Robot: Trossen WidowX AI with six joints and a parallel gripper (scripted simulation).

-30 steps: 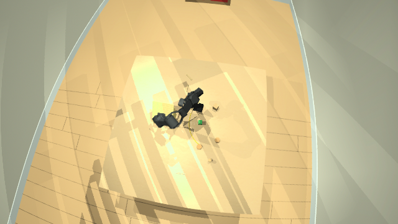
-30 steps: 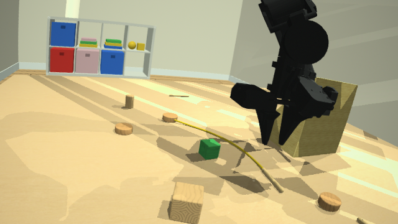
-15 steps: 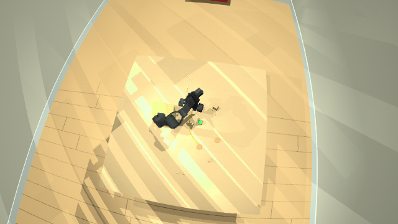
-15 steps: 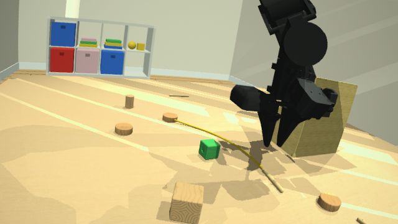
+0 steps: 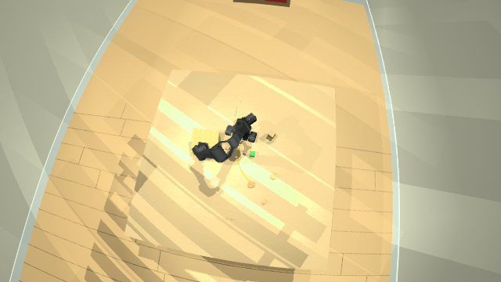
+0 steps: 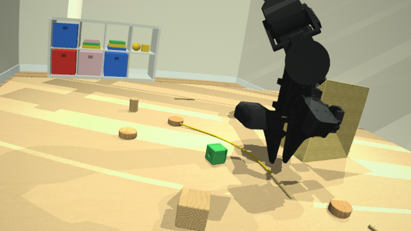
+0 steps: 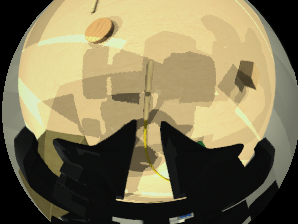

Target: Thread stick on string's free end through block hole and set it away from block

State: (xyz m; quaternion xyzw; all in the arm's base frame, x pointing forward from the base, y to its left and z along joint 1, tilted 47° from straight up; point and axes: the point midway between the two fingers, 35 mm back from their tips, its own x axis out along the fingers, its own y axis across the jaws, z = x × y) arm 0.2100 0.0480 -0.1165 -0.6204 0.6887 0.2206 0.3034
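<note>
Right now my gripper tip is 8 cm short of the green cube, 8 cm to the left of it and 2 cm above it. Round my gripper tip: wooden block: 19 cm ahead, 7 cm to the left, 2 cm below; then peg: 20 cm ahead, 37 cm to the right, 2 cm below; then round wooden button: 11 cm ahead, 28 cm to the right, 3 cm below.
</note>
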